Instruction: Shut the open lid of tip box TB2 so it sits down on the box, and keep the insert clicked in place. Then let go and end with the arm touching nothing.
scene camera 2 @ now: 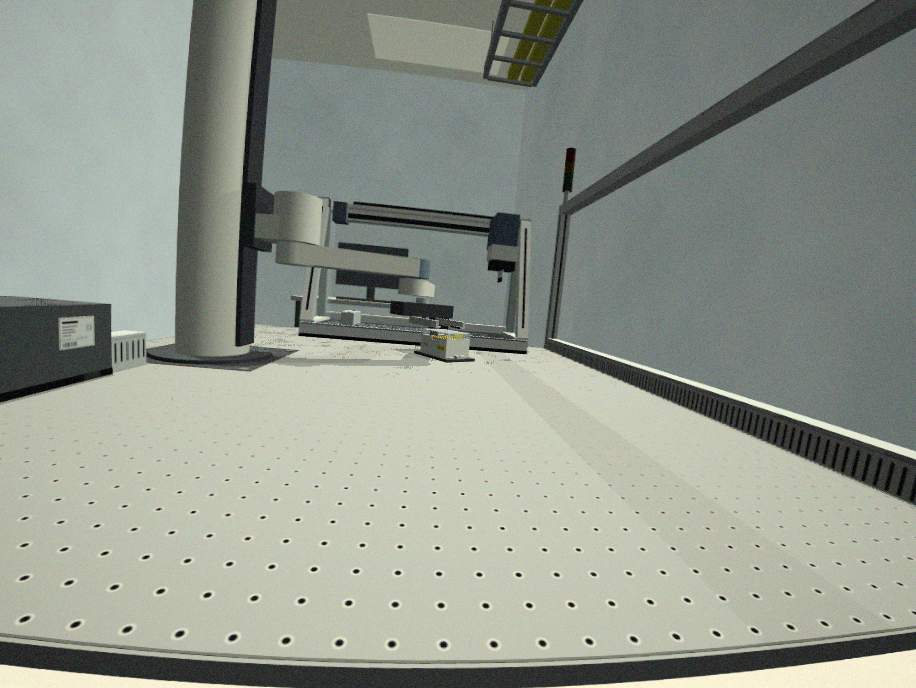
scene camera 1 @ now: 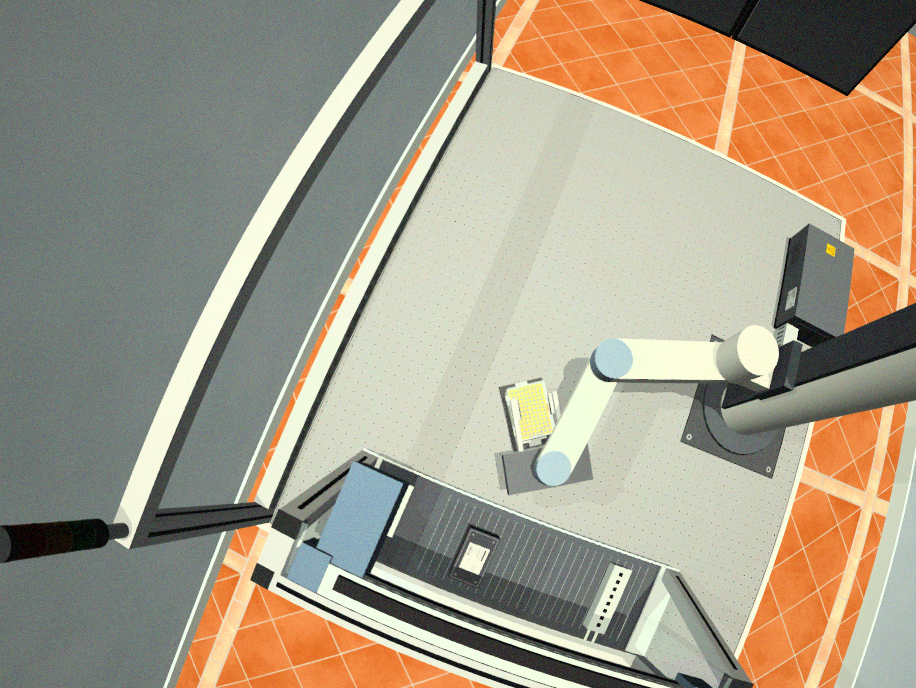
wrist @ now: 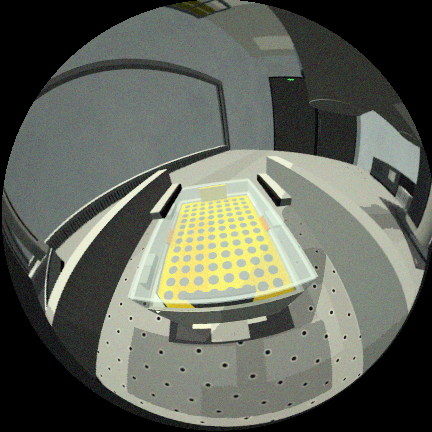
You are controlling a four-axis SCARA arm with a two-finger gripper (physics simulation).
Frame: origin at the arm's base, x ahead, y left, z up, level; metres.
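Where they show: gripper, fingertip midpoint: (scene camera 2: 451,325) (scene camera 1: 533,395) (wrist: 217,171); arm's base, origin of the base link: (scene camera 2: 213,359) (scene camera 1: 741,407).
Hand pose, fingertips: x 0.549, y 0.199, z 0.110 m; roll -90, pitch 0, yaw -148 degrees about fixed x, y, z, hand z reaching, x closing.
Observation:
Things, the pixels of their centre, and the offset from my fingertips. "spot": a spot on its surface instead.
- Tip box TB2, body centre: (wrist: 219,246) (scene camera 1: 529,412) (scene camera 2: 444,344) 0.011 m back, 0.028 m left, 0.059 m down
- dark base plate, surface spot: (wrist: 187,332) spot: 0.022 m back, 0.104 m left, 0.089 m down
- yellow insert, body centre: (wrist: 215,225) (scene camera 1: 531,411) (scene camera 2: 445,335) 0.011 m back, 0.028 m left, 0.033 m down
- dark controller box, surface spot: (scene camera 2: 55,344) spot: 0.584 m back, 0.549 m right, 0.036 m down
- frame rail, surface spot: (scene camera 1: 377,296) spot: 0.434 m ahead, 0.099 m right, 0.097 m down
Tip box TB2 (scene camera 2: 455,348) (wrist: 230,315) stands upright on a dark base plate (wrist: 187,332). Its clear lid (wrist: 295,247) lies down over it, looking level. The yellow insert (scene camera 1: 531,413) (wrist: 212,240) shows level through the lid, with orange clips at its sides. My gripper (scene camera 1: 534,406) (wrist: 217,171) is shut to its narrow position with nothing gripped. Its finger pads are spread on either side of the lid's far part in the wrist view. I cannot tell whether they touch the lid. The seam between lid and box is too small to judge.
The arm (scene camera 1: 584,414) (scene camera 2: 355,257) reaches from its column (scene camera 1: 821,392) (scene camera 2: 214,177). A gantry machine with a dark slotted deck (scene camera 1: 533,573) stands close to the box. A dark controller box (scene camera 1: 818,281) (scene camera 2: 55,344) is near the column. A frame rail (scene camera 1: 377,296) runs along one table side.

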